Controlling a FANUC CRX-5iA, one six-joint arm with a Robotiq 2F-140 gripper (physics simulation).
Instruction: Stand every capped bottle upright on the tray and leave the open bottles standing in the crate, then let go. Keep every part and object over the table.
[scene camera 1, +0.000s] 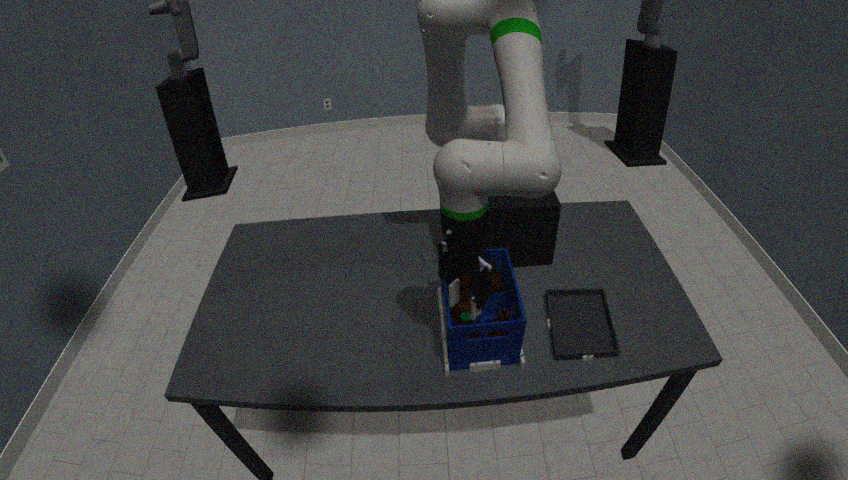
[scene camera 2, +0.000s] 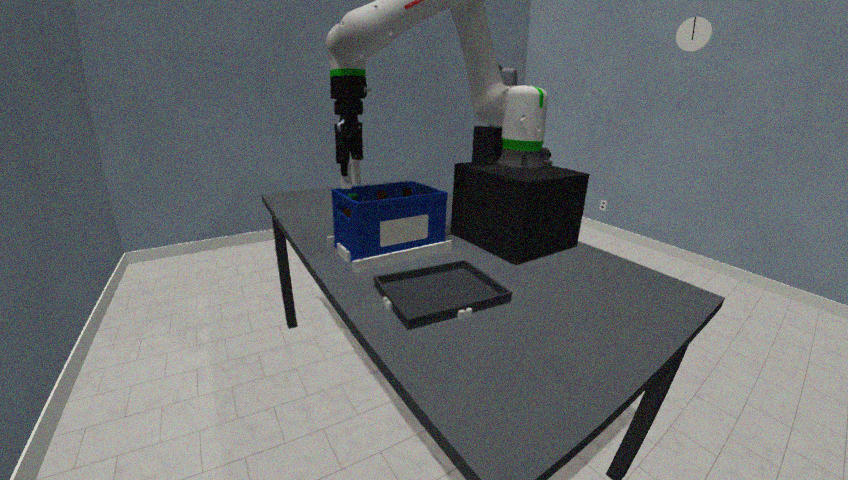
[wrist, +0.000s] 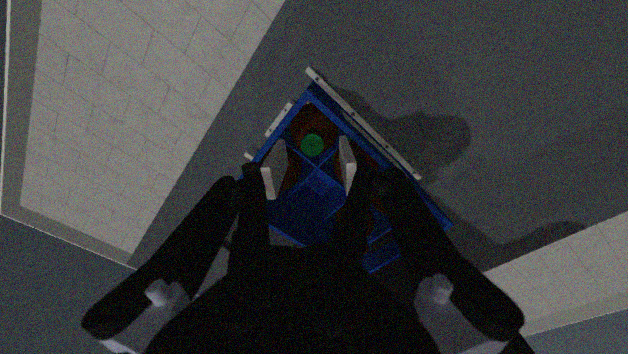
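Pixels of known places: gripper, fingertip midpoint: (scene camera 1: 465, 309) (scene camera 2: 351, 186) (wrist: 312, 150); arm's base, link origin: (scene camera 2: 519, 167).
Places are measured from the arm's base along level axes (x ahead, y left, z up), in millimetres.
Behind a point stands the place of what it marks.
Observation:
The blue crate (scene camera 1: 461, 352) {x 519, y -229, z -164 mm} (scene camera 2: 368, 228) {x 504, y -74, z -133 mm} (wrist: 295, 214) {x 418, y -72, z -117 mm} stands on the table. A brown bottle with a green cap (scene camera 1: 466, 316) {x 478, y -211, z -76 mm} (scene camera 2: 352, 195) {x 480, y -202, z -76 mm} (wrist: 312, 144) {x 477, y -212, z -76 mm} stands upright in its front-left corner compartment. Brown open bottles stand in other compartments, one at the front right (scene camera 1: 504, 312) {x 485, y -118, z -76 mm} and two showing over the rim (scene camera 2: 381, 194) {x 391, y -191, z -83 mm} (scene camera 2: 407, 192) {x 302, y -184, z -86 mm}. My gripper (scene camera 1: 464, 299) {x 477, y -214, z -52 mm} (scene camera 2: 350, 180) {x 477, y -214, z -52 mm} (wrist: 312, 150) {x 477, y -214, z -52 mm} points down, part-open and empty, its tips near rim height, above and close to the green cap. Its fingers hide part of the crate. The black tray (scene camera 1: 568, 356) {x 555, y 61, z -226 mm} (scene camera 2: 434, 318) {x 532, y 222, z -228 mm} holds no bottle.
White strips (scene camera 1: 484, 365) {x 536, y -172, z -214 mm} (scene camera 2: 404, 255) {x 406, y -53, z -222 mm} (wrist: 353, 114) {x 426, y -258, z -209 mm} border the crate's base. The tray lies to the crate's right in scene camera 1, with small white clips at its edge. The black robot pedestal (scene camera 1: 538, 237) {x 166, y 85, z -122 mm} (scene camera 2: 517, 220) {x 171, y 132, z -113 mm} stands behind the crate. The table's front edge is near the crate.

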